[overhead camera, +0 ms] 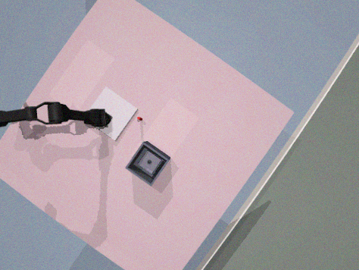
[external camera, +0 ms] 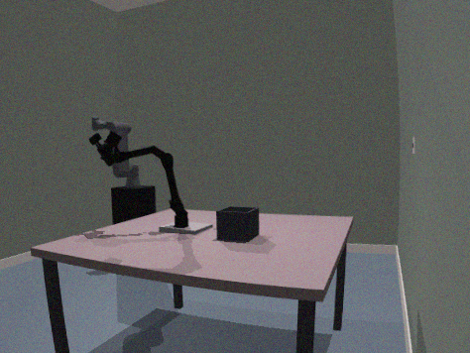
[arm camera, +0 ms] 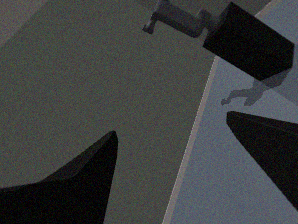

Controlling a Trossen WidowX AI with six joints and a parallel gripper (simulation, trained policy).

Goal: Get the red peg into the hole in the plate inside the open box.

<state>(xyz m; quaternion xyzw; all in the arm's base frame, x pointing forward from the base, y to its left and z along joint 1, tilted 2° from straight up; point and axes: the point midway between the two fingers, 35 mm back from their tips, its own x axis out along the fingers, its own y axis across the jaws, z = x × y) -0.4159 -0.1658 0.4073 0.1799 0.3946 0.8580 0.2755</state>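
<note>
My gripper tip is now 590 mm short of the red peg, 250 mm to the right of it and 410 mm above it.
</note>
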